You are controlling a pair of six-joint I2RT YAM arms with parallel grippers.
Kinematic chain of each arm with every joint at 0, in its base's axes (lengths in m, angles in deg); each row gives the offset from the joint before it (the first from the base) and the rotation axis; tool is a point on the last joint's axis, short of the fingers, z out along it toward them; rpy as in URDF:
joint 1: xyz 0 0 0.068 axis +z
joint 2: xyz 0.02 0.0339 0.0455 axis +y
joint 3: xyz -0.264 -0.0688 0 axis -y
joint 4: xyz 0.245 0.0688 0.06 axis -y
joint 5: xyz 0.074 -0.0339 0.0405 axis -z
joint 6: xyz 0.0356 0 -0.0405 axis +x
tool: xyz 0 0 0 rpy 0 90 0
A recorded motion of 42 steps. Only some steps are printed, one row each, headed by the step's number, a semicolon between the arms.
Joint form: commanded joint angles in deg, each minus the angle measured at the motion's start. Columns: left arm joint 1, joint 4, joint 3, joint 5, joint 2, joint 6; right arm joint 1, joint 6, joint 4, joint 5, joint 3, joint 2.
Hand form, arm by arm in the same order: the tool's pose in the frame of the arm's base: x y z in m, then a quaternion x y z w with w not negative. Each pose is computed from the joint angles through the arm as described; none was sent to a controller.
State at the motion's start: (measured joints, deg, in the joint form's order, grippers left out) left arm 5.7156 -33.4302 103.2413 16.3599 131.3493 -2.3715; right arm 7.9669 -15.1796 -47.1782 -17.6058 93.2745 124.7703
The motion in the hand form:
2: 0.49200 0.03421 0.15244 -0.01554 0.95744 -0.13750 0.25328; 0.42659 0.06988 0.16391 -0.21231 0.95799 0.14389 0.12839
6: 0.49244 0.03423 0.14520 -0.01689 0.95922 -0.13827 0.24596; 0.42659 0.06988 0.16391 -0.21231 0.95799 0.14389 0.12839
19: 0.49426 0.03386 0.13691 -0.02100 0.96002 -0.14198 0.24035; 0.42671 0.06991 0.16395 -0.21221 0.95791 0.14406 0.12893
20: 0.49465 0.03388 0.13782 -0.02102 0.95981 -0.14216 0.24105; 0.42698 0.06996 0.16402 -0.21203 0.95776 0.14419 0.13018
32: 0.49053 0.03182 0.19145 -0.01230 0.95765 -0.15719 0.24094; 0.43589 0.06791 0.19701 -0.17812 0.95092 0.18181 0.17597
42: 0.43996 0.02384 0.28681 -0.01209 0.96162 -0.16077 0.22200; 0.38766 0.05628 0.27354 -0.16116 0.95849 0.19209 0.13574
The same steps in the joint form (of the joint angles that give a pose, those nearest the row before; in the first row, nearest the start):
2: -0.50 0.79 0.41 1.03 0.57 1.18; -0.09 0.22 0.13 0.04 0.43 -1.97
6: -0.50 0.81 0.37 1.05 1.42 1.16; -0.09 0.22 0.13 0.04 0.43 -1.97
19: -0.55 1.18 0.59 1.31 2.60 0.66; -0.09 0.24 0.20 0.02 0.44 -1.97
20: -0.55 1.07 0.79 1.33 2.60 0.63; -0.09 0.28 0.35 0.00 0.44 -1.97
32: -0.61 -8.77 6.93 3.23 -1.03 1.14; -0.83 5.00 0.70 -4.22 4.17 -3.87
42: -1.05 -25.95 9.82 3.39 -13.13 1.09; -1.73 5.42 -17.38 -5.22 6.82 -14.45

